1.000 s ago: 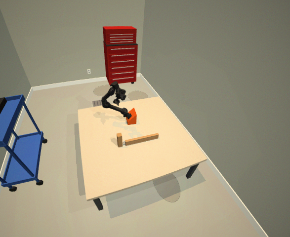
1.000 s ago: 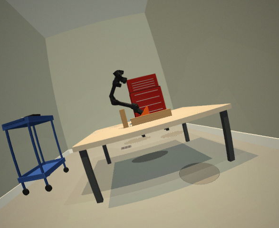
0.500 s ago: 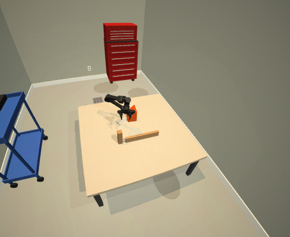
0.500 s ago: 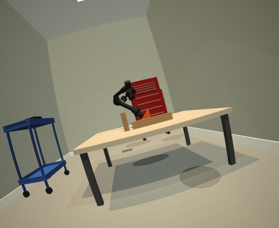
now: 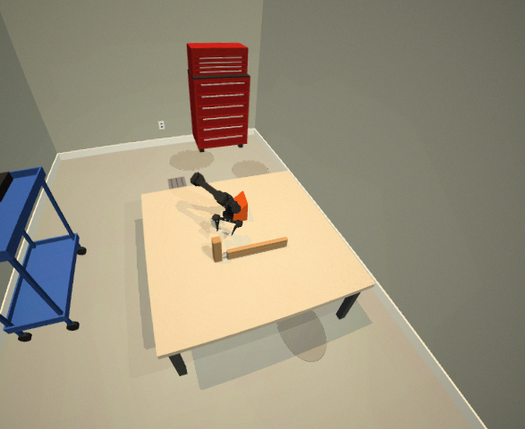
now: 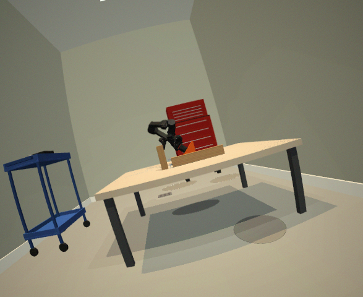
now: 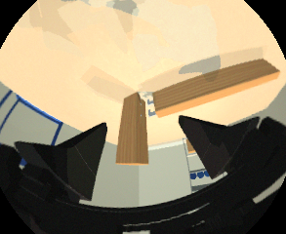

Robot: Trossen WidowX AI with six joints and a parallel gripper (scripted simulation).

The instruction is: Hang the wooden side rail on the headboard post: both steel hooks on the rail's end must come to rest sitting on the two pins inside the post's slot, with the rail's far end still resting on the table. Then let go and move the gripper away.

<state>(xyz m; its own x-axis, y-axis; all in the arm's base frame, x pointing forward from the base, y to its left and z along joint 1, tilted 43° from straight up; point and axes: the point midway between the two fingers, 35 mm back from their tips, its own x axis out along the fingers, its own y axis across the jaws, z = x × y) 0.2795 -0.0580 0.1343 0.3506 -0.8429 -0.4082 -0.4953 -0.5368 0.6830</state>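
My gripper tip is now 70 mm short of the upright headboard post, 60 mm to the left of it and 60 mm above it.
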